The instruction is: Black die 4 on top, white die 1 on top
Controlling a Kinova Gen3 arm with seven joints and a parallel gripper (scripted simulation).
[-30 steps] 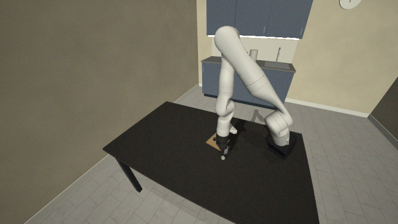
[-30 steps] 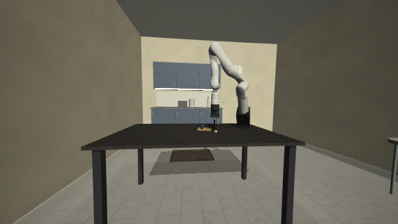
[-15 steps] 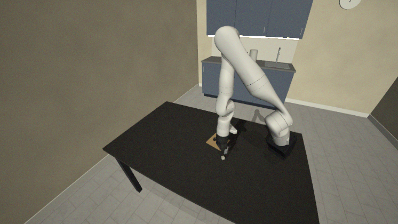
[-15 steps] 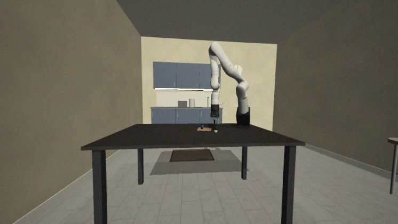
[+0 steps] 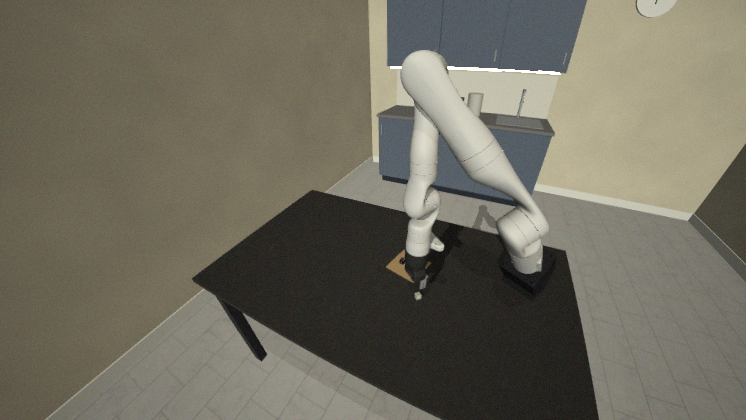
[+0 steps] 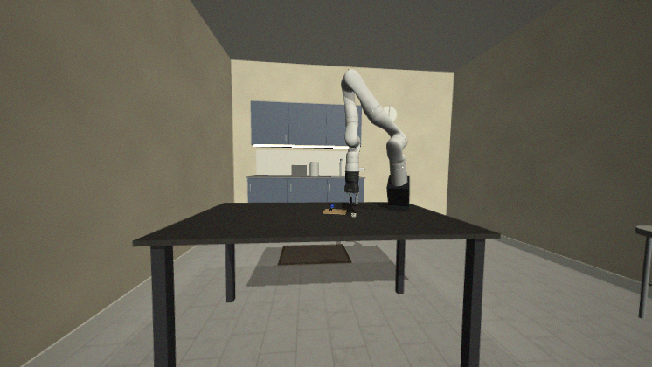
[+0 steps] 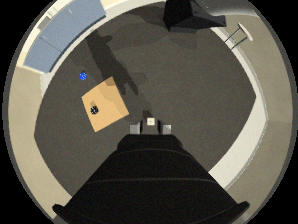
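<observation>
Right now my hand is 90 mm above the white die. The rest, counted from my hand: tan mat: 130 mm to the right, 110 mm ahead, 90 mm below; then black die: 140 mm ahead, 120 mm to the right, 80 mm below; then blue die: 270 mm to the right, 130 mm ahead, 90 mm below.
</observation>
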